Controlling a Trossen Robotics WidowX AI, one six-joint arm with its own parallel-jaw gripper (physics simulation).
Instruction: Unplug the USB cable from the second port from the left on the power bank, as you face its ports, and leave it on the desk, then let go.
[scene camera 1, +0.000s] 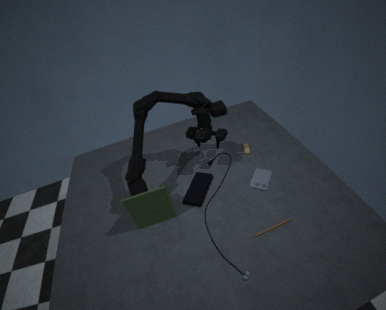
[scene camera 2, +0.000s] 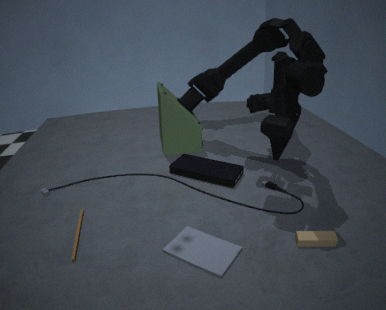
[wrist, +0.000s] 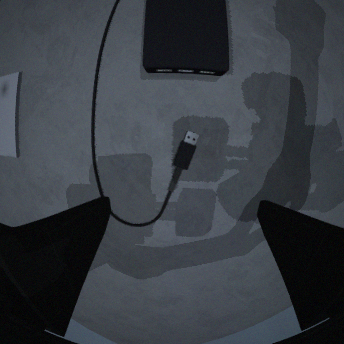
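Where they show: gripper, fingertip midpoint: (scene camera 1: 208, 147) (scene camera 2: 279, 151) (wrist: 186, 207); arm's base, link origin: (scene camera 1: 139, 194) (scene camera 2: 184, 106).
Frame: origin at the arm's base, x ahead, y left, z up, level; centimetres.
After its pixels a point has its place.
The black power bank (scene camera 1: 198, 189) @[x 24.3, y 2.5, z -9.4 cm] (scene camera 2: 206, 170) @[x 27.0, y 3.7, z -9.3 cm] (wrist: 186, 35) @[x 27.4, y 8.8, z -9.3 cm] lies flat on the desk (scene camera 1: 150, 270) @[x -0.8, y -28.0, z -11.6 cm] (scene camera 2: 125, 285) @[x 60.4, y -13.5, z -11.5 cm] (wrist: 50, 60) @[x 41.3, y 0.3, z -11.5 cm]. Its end face shows three ports in the wrist view, and no plug sits in them. The USB plug (scene camera 1: 209, 164) @[x 33.2, y 18.2, z -11.1 cm] (scene camera 2: 271, 185) @[x 34.1, y 19.0, z -10.8 cm] (wrist: 185, 153) @[x 33.4, y 19.0, z -10.7 cm] lies on the desk, apart from the power bank, its metal tip pointing roughly toward the ports. Its black cable (scene camera 1: 206, 218) @[x 23.8, y -12.1, z -11.2 cm] (scene camera 2: 215, 197) @[x 35.8, y 4.7, z -11.4 cm] (wrist: 94, 105) @[x 39.1, y 9.5, z -11.3 cm] curves back beside the power bank. My gripper (scene camera 1: 209, 146) @[x 34.5, y 19.8, z -1.6 cm] (wrist: 186, 207) @[x 34.5, y 19.8, z -1.6 cm] is wide open and empty, raised above the desk near the plug.
A green wedge-shaped block (scene camera 1: 150, 207) @[x 4.3, y -8.1, z -0.4 cm] (scene camera 2: 179, 132) @[x 11.9, y -2.3, z -4.6 cm] stands at the arm's base. A pale flat card (scene camera 1: 261, 179) @[x 53.0, y -0.7, z -11.0 cm] (scene camera 2: 202, 251) @[x 53.7, y -0.2, z -10.9 cm] (wrist: 9, 115) @[x 50.9, y 1.6, z -10.9 cm], an orange stick (scene camera 1: 272, 227) @[x 47.0, y -24.9, z -10.9 cm] (scene camera 2: 78, 235) @[x 48.3, y -24.5, z -11.1 cm] and a small tan block (scene camera 1: 246, 148) @[x 54.4, y 21.2, z -9.9 cm] (scene camera 2: 316, 239) @[x 55.6, y 21.1, z -9.9 cm] lie on the desk. The cable's far end has a white connector (scene camera 1: 246, 275) @[x 31.6, y -38.9, z -11.2 cm] (scene camera 2: 45, 191) @[x 32.2, y -38.4, z -10.5 cm].
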